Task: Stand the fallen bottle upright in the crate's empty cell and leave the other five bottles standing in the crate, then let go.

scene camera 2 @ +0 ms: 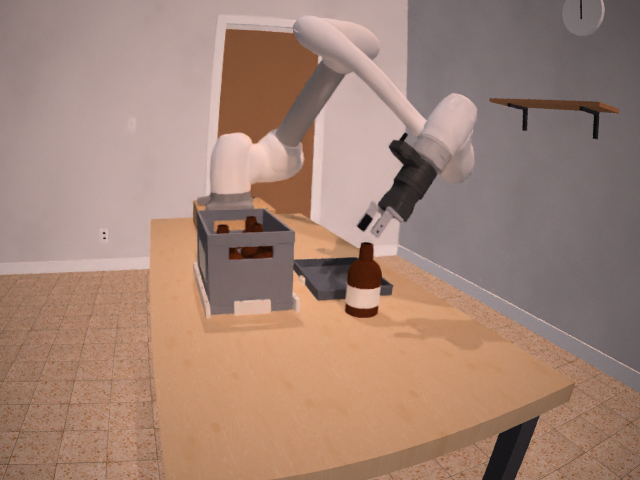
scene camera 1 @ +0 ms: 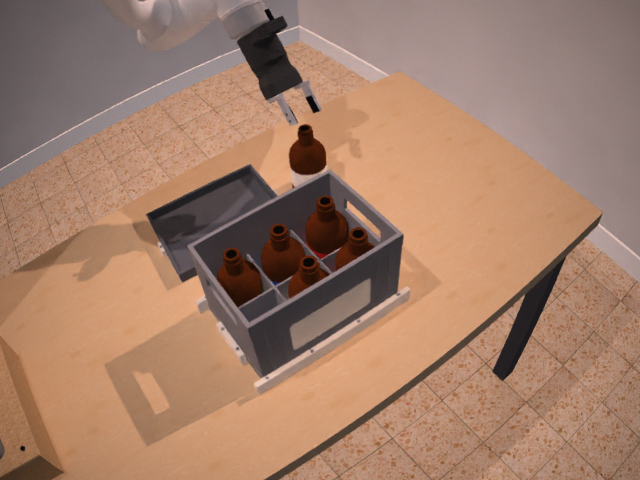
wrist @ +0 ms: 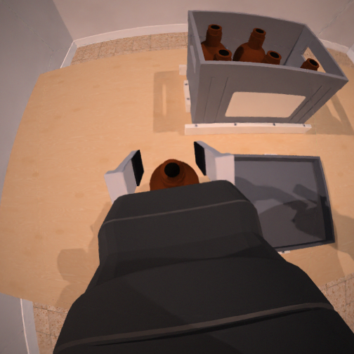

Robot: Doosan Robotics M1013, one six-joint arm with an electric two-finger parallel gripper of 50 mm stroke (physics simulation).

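Frame: origin at the arm's base, x ahead, y left, z up, level; metres.
Where they show: gripper, between the fingertips: [scene camera 2: 366, 231] [scene camera 1: 306, 117]; arm's base, origin of its link: [scene camera 2: 230, 205].
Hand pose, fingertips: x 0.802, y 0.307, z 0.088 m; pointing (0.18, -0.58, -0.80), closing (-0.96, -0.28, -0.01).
Observation:
Each offset is from my fingertips to the top centre of the thing. "pt": to the spot under its first point.
A brown bottle with a white label {dz -0.026, dx -0.003, dy +0.004 m} [scene camera 1: 307, 155] [scene camera 2: 363, 279] [wrist: 173, 176] stands upright on the table, outside the crate. My gripper [scene camera 1: 303, 116] [scene camera 2: 369, 230] [wrist: 167, 156] is open and empty, tilted, a little above the bottle's neck and apart from it. The grey crate {dz -0.006, dx -0.138, dy -0.264 m} [scene camera 1: 324, 315] [scene camera 2: 250, 279] [wrist: 211, 95] stands upright, and several brown bottles stand in its cells. The empty cell is at one corner in scene camera 1's view, at the near left beside two bottles {dz -0.018, dx -0.230, dy -0.236 m} [scene camera 1: 239, 281] {dz -0.018, dx -0.131, dy -0.304 m} [scene camera 1: 308, 279]. Its floor is hidden by the crate's wall.
A shallow dark grey tray {pt dz -0.176, dx -0.203, dy +0.040 m} [scene camera 1: 214, 206] [scene camera 2: 330, 284] [wrist: 280, 200] lies on the table beside the crate and near the standing bottle. White strips {pt dz -0.154, dx -0.127, dy -0.367 m} [scene camera 1: 333, 341] [scene camera 2: 202, 291] [wrist: 247, 129] run along the crate's base. A wall shelf [scene camera 2: 553, 104] is at the right in scene camera 2's view.

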